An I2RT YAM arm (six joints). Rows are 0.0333 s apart.
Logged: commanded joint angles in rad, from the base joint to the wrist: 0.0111 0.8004 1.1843 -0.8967 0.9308 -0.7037; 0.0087 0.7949 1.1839 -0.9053 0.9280 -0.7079; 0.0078 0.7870 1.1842 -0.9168 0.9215 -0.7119; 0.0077 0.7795 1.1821 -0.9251 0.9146 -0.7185; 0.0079 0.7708 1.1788 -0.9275 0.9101 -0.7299; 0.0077 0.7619 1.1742 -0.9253 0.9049 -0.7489; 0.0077 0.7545 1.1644 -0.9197 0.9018 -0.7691; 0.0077 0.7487 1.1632 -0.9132 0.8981 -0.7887
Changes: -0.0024 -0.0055 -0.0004 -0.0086 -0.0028 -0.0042; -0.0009 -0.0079 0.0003 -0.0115 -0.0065 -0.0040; -0.0001 -0.0075 -0.0021 -0.0083 -0.0069 -0.0066; 0.0002 -0.0087 -0.0033 -0.0024 -0.0045 -0.0114; -0.0002 -0.0089 -0.0046 0.0022 -0.0052 -0.0190; 0.0000 -0.0074 -0.0098 0.0056 -0.0031 -0.0202; 0.0000 -0.0058 -0.0012 0.0065 -0.0037 -0.0196
